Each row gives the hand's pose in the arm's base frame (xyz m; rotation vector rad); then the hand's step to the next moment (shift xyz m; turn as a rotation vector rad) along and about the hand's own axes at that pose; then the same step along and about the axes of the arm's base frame.
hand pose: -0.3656 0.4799 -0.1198 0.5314 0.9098 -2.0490
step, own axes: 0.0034 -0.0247 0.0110 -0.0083 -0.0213 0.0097
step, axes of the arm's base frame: -0.0226 0.0000 0.0152 -0.0130 0.0056 0.0204
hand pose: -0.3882 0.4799 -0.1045 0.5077 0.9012 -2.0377
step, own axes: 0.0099 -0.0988 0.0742 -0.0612 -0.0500 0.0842
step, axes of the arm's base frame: -0.0888 -0.0216 0.0838 -0.0084 -0.0109 0.1147
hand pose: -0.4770 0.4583 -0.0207 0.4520 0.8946 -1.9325
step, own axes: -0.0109 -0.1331 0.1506 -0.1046 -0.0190 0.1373
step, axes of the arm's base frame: -0.1022 -0.0649 0.1608 0.0428 -0.0340 0.1648
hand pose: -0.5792 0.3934 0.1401 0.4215 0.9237 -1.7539
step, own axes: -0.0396 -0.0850 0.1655 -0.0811 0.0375 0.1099
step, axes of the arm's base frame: -0.0379 -0.0876 0.1646 0.0814 -0.0363 0.1101
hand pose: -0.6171 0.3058 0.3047 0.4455 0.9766 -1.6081
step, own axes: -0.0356 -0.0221 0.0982 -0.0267 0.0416 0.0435
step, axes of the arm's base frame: 0.0103 -0.0548 0.0911 0.0557 -0.0180 0.0302
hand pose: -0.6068 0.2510 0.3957 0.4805 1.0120 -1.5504
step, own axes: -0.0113 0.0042 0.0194 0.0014 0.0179 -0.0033
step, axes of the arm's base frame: 0.0112 -0.0089 0.0178 0.0157 0.0025 -0.0089
